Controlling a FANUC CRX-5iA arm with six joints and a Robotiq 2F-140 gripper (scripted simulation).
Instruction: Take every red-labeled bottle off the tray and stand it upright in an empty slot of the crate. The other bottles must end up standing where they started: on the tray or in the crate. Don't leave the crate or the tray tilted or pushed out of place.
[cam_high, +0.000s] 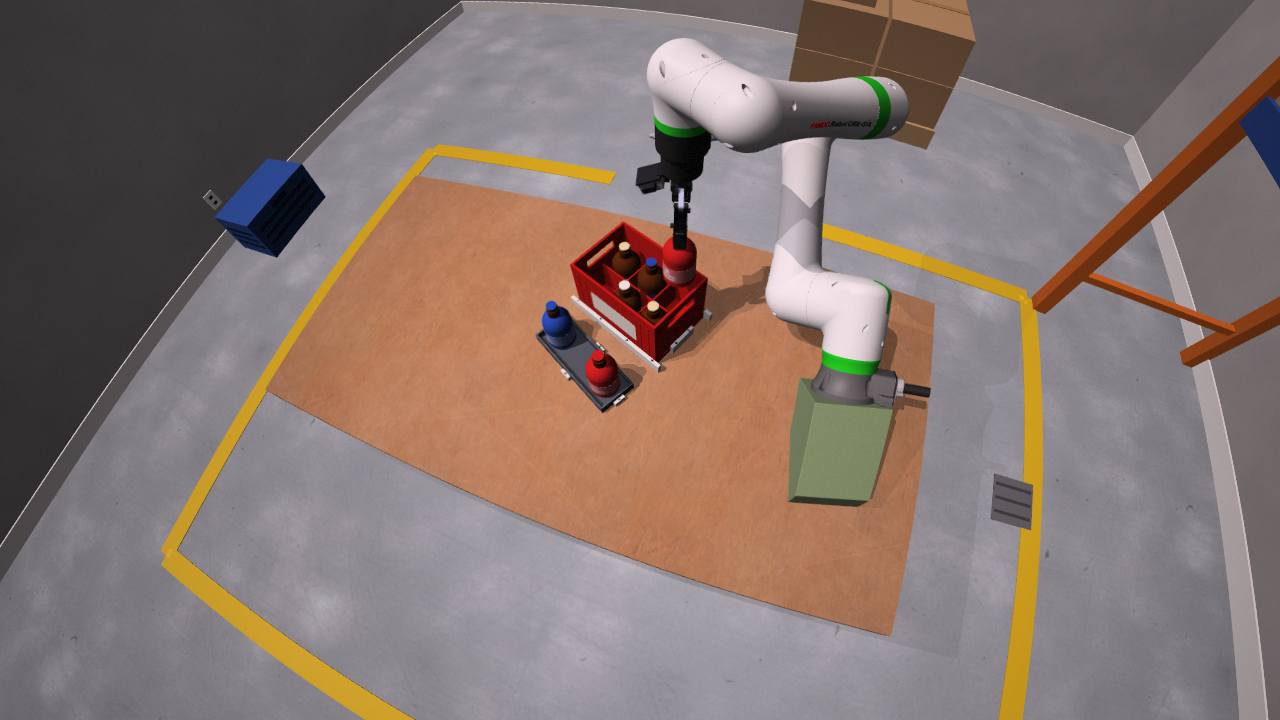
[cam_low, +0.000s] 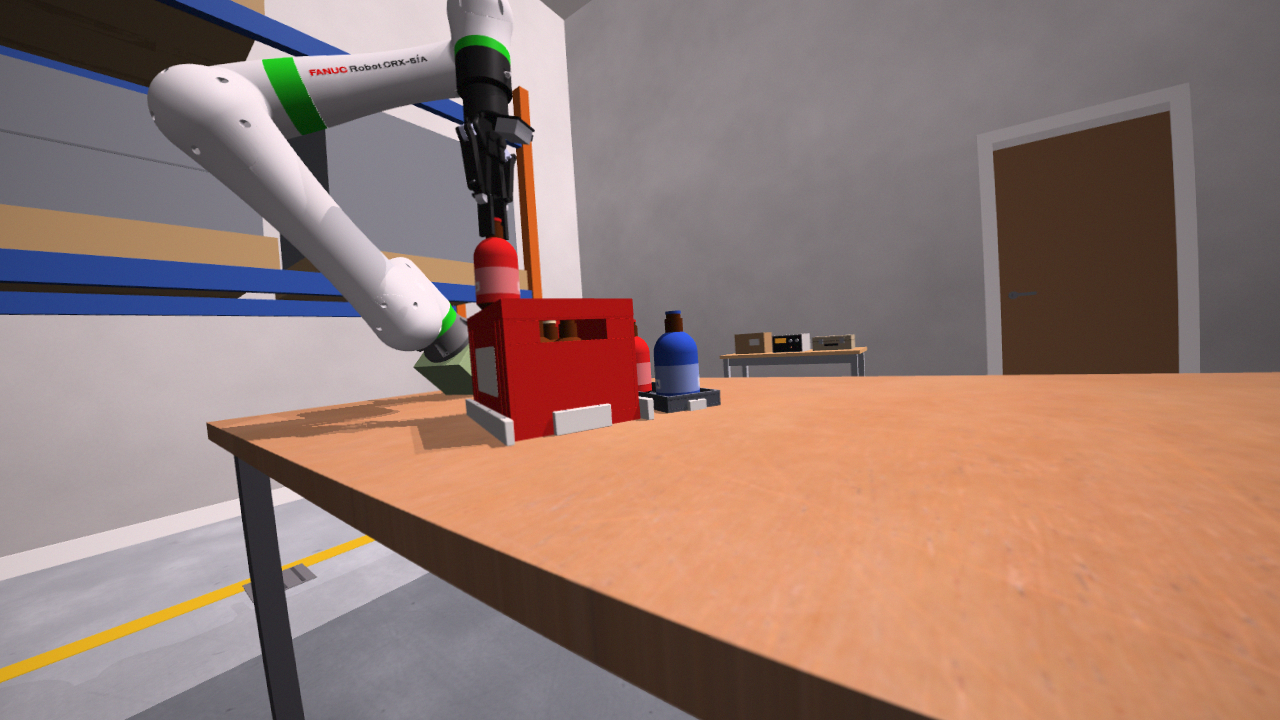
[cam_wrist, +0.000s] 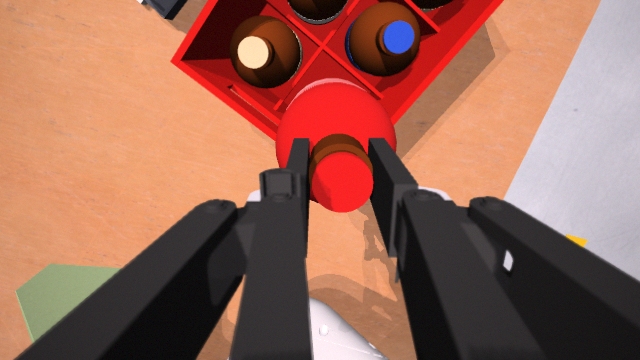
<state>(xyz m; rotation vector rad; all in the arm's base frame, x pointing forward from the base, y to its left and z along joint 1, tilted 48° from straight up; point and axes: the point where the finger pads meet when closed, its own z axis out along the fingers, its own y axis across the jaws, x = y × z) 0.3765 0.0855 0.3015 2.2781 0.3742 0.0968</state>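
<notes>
My hand is 260 mm above the red crate and 100 mm short of it. From my hand the other things lie so: grey tray (330 mm below, 190 mm to the left, 190 mm ahead); blue-labeled bottle (270 mm ahead, 260 mm below, 140 mm to the left).
</notes>
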